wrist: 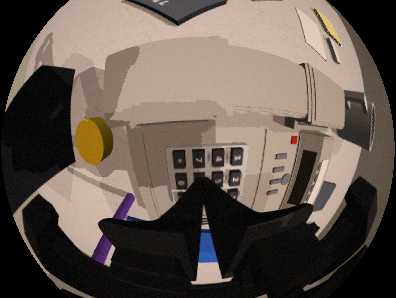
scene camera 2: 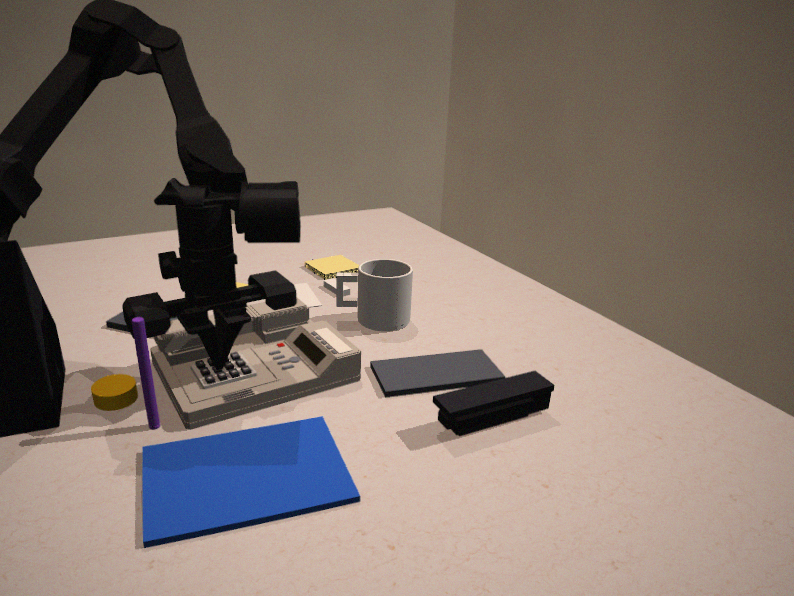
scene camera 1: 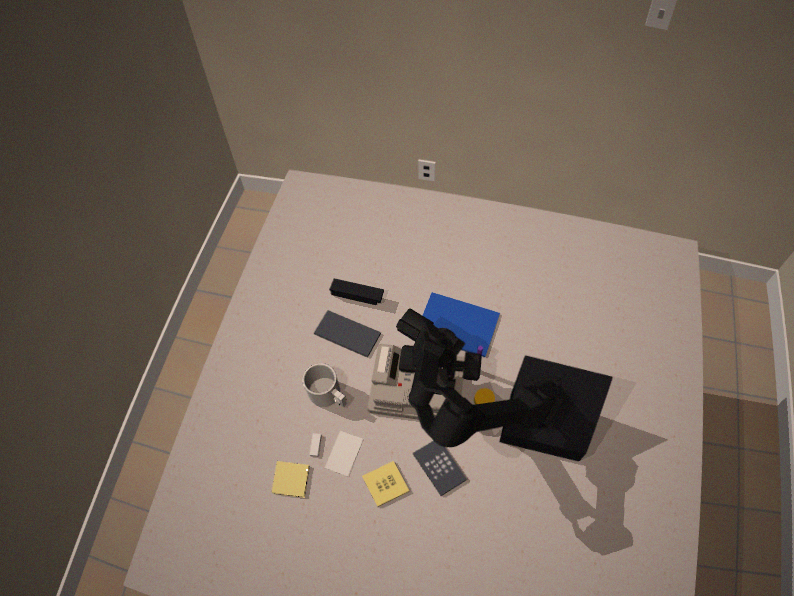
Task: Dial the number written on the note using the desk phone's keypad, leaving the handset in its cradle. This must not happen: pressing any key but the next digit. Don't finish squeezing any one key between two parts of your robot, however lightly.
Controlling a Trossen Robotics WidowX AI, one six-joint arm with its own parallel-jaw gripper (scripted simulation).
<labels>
gripper: wrist 202,182; scene camera 2; scene camera 1
handset: wrist 191,78; scene camera 2 263,318; scene camera 1 388,396
same spot on beige desk phone: (scene camera 1: 386,371) = (scene camera 2: 312,332)
same spot on gripper: (scene camera 1: 472,365) = (scene camera 2: 142,300)
</labels>
